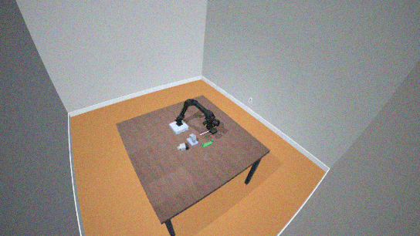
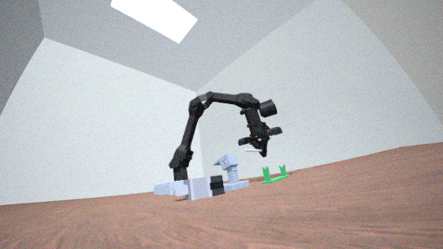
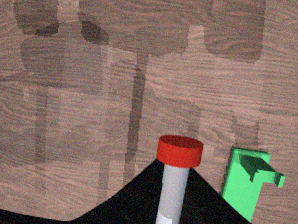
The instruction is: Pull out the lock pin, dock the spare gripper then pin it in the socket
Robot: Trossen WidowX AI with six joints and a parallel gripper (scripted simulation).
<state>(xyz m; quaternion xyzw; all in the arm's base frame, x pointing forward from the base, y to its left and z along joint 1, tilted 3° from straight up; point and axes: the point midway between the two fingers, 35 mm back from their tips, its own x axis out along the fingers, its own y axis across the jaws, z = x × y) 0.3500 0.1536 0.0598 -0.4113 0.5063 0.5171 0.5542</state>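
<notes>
Right now my gripper tip is 60 mm short of the cradle, 90 mm to the left of it and 70 mm above it. From my gripper tip the other things lie so: spare gripper (60 mm behind, 320 mm to the right, 70 mm below); grey mount (60 mm behind, 180 mm to the right, 40 mm below).
</notes>
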